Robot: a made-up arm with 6 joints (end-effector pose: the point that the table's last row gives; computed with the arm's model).
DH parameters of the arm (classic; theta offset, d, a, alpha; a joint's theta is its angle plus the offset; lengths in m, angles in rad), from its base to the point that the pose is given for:
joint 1: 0 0.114 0 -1.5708
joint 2: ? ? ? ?
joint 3: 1.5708 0.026 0 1.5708
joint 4: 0 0.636 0 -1.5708
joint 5: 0 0 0 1.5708
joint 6: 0 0.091 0 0
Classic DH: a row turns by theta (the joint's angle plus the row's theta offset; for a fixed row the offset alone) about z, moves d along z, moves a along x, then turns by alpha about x.
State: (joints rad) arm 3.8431 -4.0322 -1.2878 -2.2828 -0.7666 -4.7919
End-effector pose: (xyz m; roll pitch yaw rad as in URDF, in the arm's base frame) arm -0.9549 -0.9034 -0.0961 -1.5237 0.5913 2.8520
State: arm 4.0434 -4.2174 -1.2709 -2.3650 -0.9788 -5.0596
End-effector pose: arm -0.7660 -1.0961 0.1210 -1.6030 0.1769 3.0880
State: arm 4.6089 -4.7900 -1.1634 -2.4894 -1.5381 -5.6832
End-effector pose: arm -0.0421 -1.1916 0.7662 -1.8831 -0.7429 -2.3578
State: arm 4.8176 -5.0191 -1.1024 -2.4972 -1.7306 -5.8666
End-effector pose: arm 0.1893 -1.0310 0.9927 -2.1104 -0.9848 -1.9067
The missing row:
joint 2: -1.5708 0 0.917 0
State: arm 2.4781 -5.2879 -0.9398 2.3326 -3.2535 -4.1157
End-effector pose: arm -0.6449 0.4618 1.1582 3.0396 -0.1175 -0.4946
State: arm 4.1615 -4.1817 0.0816 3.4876 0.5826 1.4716
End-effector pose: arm -0.7255 -1.1981 -0.7208 -1.6281 0.1822 2.3923
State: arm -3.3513 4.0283 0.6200 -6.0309 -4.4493 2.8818
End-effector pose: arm 1.2881 -0.3232 -0.4198 0.2958 -0.1194 -0.5288
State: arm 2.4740 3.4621 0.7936 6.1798 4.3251 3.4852
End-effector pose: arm 0.6004 -0.5175 -1.0968 -2.6679 -0.7352 1.9490
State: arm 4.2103 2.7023 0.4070 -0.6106 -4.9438 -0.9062
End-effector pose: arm -0.1847 -0.2849 -1.3748 1.8987 -0.6571 3.0499
